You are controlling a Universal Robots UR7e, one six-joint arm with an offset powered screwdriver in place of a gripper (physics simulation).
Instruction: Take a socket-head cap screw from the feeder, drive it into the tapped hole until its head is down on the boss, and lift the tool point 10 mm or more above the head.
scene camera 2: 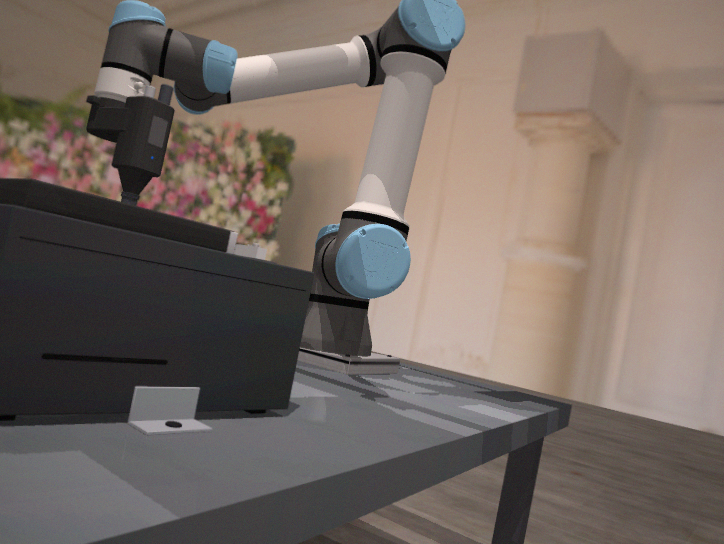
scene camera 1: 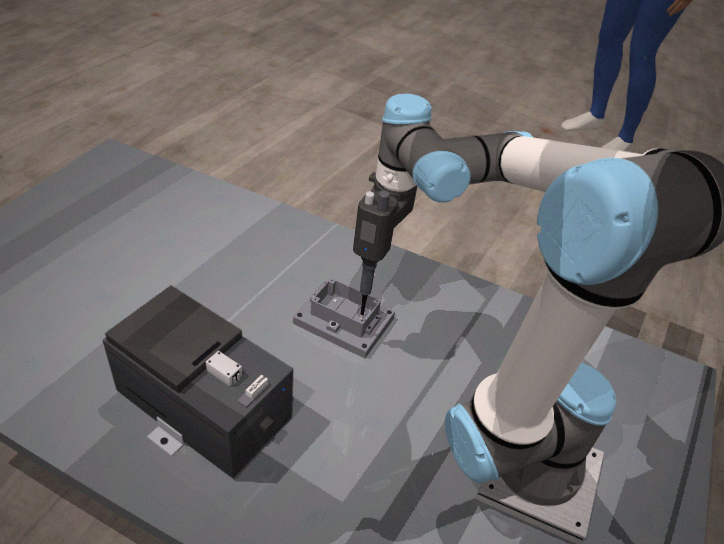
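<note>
My powered screwdriver stands nearly upright, its thin dark bit reaching down into the right-hand end of a grey open-topped housing. The bit tip is at or very near a small light spot there; I cannot tell whether a screw is on it or how deep a screw sits. The tapped hole and boss are too small to make out. The dark screw feeder stands apart from the housing, with a small white pick-up block on top. In scene camera 2, the driver body shows above the feeder, which hides the bit and housing.
The housing sits on a grey fixture plate. A larger white block stands on the feeder beside its raised lid. An angle bracket is at the feeder's foot. A person's legs show beyond the table.
</note>
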